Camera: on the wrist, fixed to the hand. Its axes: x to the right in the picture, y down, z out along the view.
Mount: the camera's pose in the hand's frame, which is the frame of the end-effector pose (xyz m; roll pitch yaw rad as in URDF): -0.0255 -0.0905 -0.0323 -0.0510 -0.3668 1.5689
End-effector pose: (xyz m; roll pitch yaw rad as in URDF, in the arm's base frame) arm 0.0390 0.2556 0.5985 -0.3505 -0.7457 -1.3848
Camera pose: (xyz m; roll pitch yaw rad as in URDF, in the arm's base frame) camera -0.0590 0.2567 0.5817 -0.7974 -0.0132 0.1958
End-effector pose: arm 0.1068 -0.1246 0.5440 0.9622 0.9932 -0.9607
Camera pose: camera 0.0336 -0.0640 0.5147 1.3645 -0.5570 -0.6747
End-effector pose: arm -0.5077 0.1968 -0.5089 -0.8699 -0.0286 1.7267
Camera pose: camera -0.4215 0.1831 -0.4613 -0.0853 0.5028 -3.0034
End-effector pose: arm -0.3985 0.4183 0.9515 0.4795 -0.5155 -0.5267
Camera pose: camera -0.4205 0.3555 0.8777 -0.7579 -0.7107 1.5505
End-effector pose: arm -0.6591 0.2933 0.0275 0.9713 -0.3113 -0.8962
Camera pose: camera -0.6755 0.2748 -0.0688 -0.9981 -1.1859 1.5841
